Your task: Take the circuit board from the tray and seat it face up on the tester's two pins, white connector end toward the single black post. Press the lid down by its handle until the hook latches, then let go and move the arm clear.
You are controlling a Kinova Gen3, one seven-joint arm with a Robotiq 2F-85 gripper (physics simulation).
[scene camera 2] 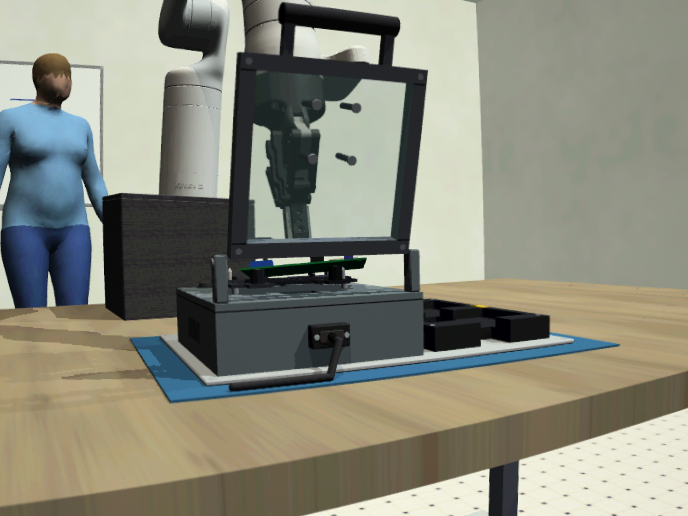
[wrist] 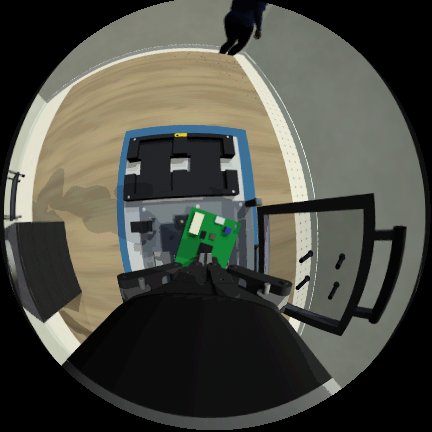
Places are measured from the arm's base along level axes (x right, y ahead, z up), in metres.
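Pixels of known places: gripper, fingertip midpoint: (wrist: 205, 259); arm's base, origin of the base link: (scene camera 2: 187, 198).
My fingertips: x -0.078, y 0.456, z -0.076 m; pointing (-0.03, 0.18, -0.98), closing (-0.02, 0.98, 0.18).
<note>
Ahead of a thing's pixels: the offset from my fingertips to its top centre. "spot": to the spot under its first point. Level surfaces: height alone.
The green circuit board {dx -0.005, dy -0.001, dz -0.004 m} (scene camera 2: 302, 266) (wrist: 205, 241) lies face up on top of the grey tester (scene camera 2: 266, 333) (wrist: 137, 209), skewed and slightly tilted. Its white connector {dx -0.046, dy -0.012, dz -0.010 m} (wrist: 196, 223) points toward the tray. My gripper (scene camera 2: 295, 224) (wrist: 205, 259) is shut and empty. Its fingertips are over the board's near edge, a little above it, seen through the lid's glass in the scene view. The lid (scene camera 2: 244, 166) (wrist: 318, 203) stands open and upright, with its handle {dx -0.005, dy +0.130, dz +0.177 m} (scene camera 2: 339, 16) (wrist: 397, 273) on top. The black tray (scene camera 2: 472, 330) (wrist: 153, 173) beside the tester holds no board.
A latch hook {spot: dx +0.001, dy +0.105, dz -0.067 m} (scene camera 2: 329, 336) hangs on the tester's front. Tester and tray sit on a blue mat {dz -0.096 m} (scene camera 2: 177, 383) (wrist: 120, 209). A black box (scene camera 2: 161, 250) (wrist: 36, 266) stands behind at the left. A person (scene camera 2: 47, 177) (wrist: 239, 24) stands beyond the table.
</note>
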